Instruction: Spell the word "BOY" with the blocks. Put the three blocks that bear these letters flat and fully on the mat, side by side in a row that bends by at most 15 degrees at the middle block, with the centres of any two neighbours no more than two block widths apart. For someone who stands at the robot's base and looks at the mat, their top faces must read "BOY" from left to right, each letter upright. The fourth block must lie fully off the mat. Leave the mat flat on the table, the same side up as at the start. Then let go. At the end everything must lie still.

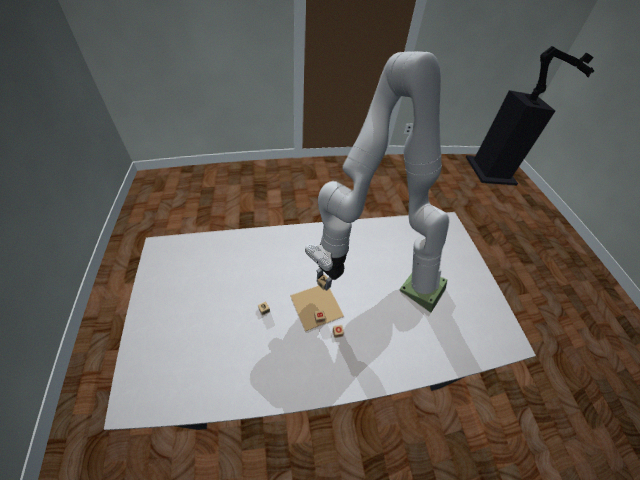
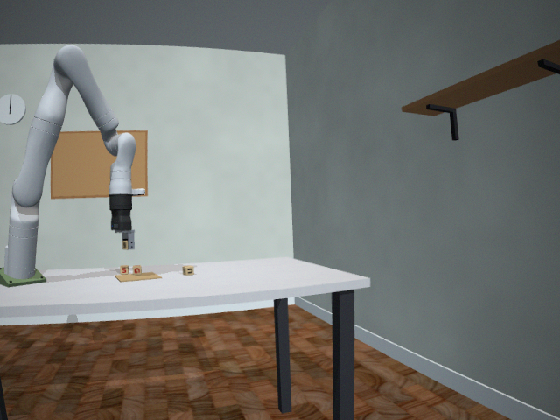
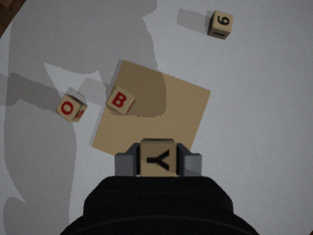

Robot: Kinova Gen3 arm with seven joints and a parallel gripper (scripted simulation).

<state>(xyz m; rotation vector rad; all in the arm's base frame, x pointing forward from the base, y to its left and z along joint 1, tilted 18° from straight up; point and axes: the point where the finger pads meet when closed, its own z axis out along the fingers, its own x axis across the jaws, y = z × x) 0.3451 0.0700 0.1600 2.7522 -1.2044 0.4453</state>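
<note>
The tan mat lies 12 cm below my hand, 3 cm to the left of it and 2 cm ahead of it. Also, from my hand: Y block (right at my hand); then O block (13 cm to the left, 10 cm below, 5 cm behind); then B block (10 cm below, 8 cm to the left, 1 cm ahead).
</note>
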